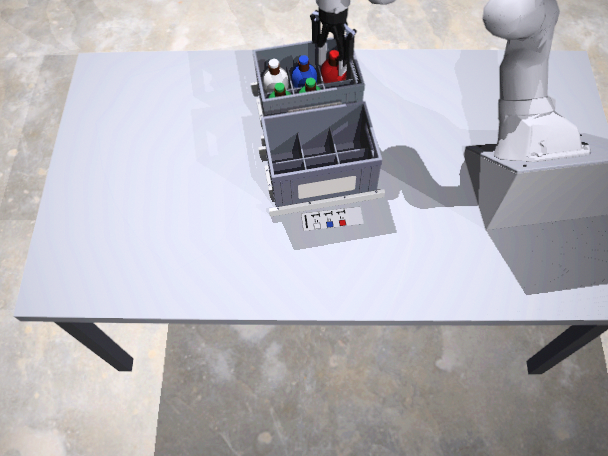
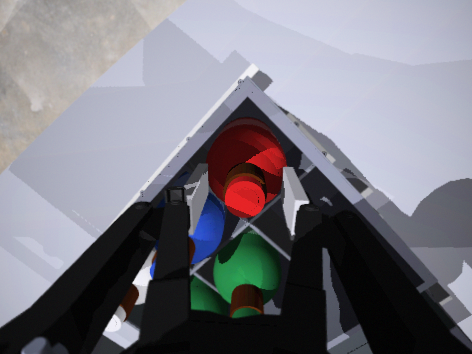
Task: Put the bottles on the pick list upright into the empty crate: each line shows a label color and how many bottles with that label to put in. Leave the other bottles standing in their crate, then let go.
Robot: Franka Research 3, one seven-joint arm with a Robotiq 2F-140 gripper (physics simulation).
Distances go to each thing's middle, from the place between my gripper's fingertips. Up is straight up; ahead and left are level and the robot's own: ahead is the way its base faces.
My gripper is now 3 cm above the red bottle [image 2: 245,162]. The rest, counted from my hand: white rail [image 1: 371,195] 4 cm ahead, 38 cm to the left, 10 cm below; then blue bottle [image 2: 209,231] 8 cm ahead, 1 cm to the left, 3 cm below.
